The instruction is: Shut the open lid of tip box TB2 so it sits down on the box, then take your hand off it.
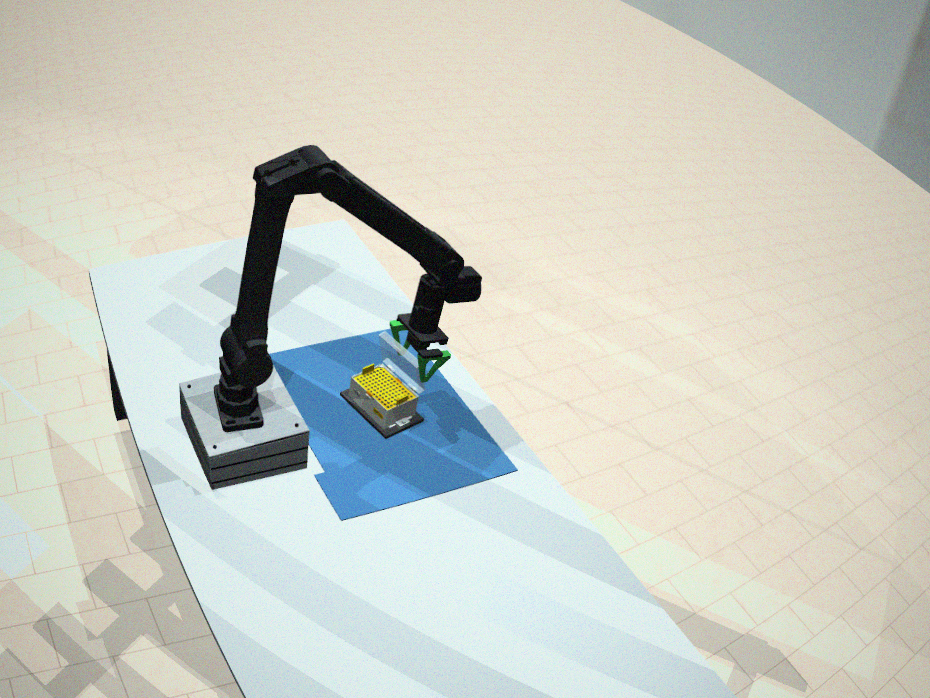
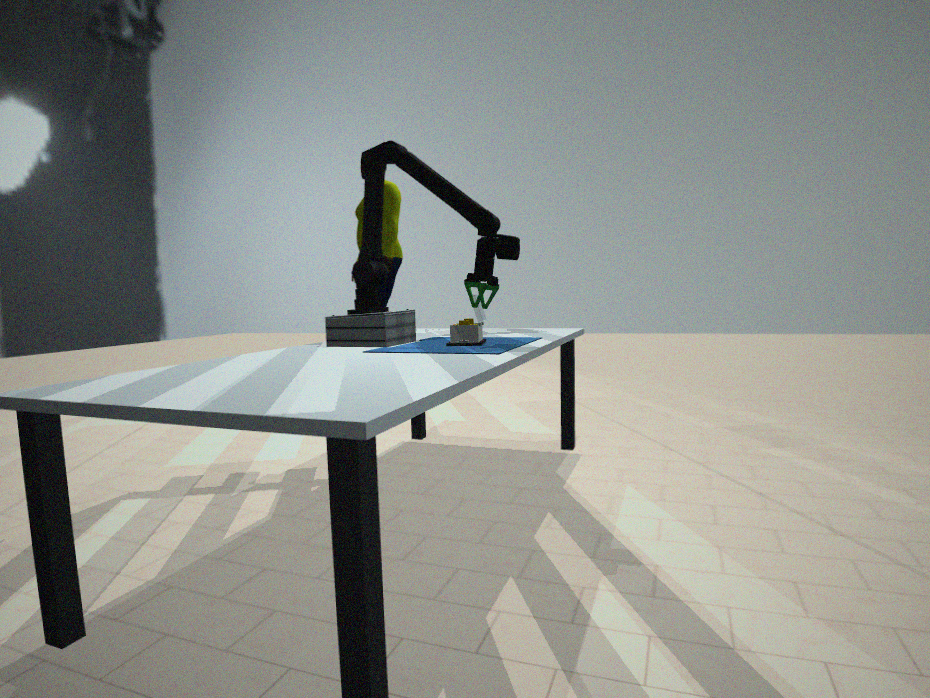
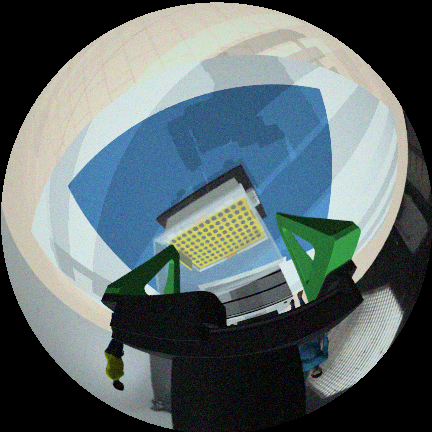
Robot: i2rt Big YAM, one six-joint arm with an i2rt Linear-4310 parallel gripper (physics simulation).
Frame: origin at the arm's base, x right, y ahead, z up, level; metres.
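Seen in the pictures: gripper, fingertip midpoint: (image 1: 412, 368) (image 2: 479, 308) (image 3: 223, 235); arm's base at its link origin: (image 1: 238, 408) (image 2: 368, 313) (image 3: 256, 318).
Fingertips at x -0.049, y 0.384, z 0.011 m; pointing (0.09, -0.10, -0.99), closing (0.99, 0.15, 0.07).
Offsets run from my fingertips to a thing's middle. "*": to the spot under its first point. Level surfaces: height alone.
The tip box (image 1: 383, 401) (image 2: 465, 332) (image 3: 212, 202), with a yellow tip rack on top, stands on a dark base plate {* dx -0.003, dy -0.099, dz -0.101 m} (image 1: 360, 409) (image 3: 200, 196); no TB2 label is readable. Its clear lid {dx -0.021, dy -0.016, dz +0.000 m} (image 1: 392, 344) (image 2: 479, 314) (image 3: 250, 256) stands raised, nearly upright, along the box side away from the arm base. My gripper (image 1: 415, 364) (image 2: 480, 307) (image 3: 223, 235) points down, open, with green fingers wide apart and nothing between them. It is at the lid's upper edge, higher than the rack. Whether a finger touches the lid cannot be told.
A blue mat {dz -0.109 m} (image 1: 458, 450) (image 2: 420, 347) (image 3: 150, 145) lies under the box on the white table {dz -0.112 m} (image 1: 420, 586) (image 2: 247, 390). The arm's grey pedestal (image 1: 259, 454) (image 2: 368, 329) (image 3: 260, 291) stands beside the mat. A person in yellow (image 2: 392, 214) (image 3: 114, 365) is beyond the table.
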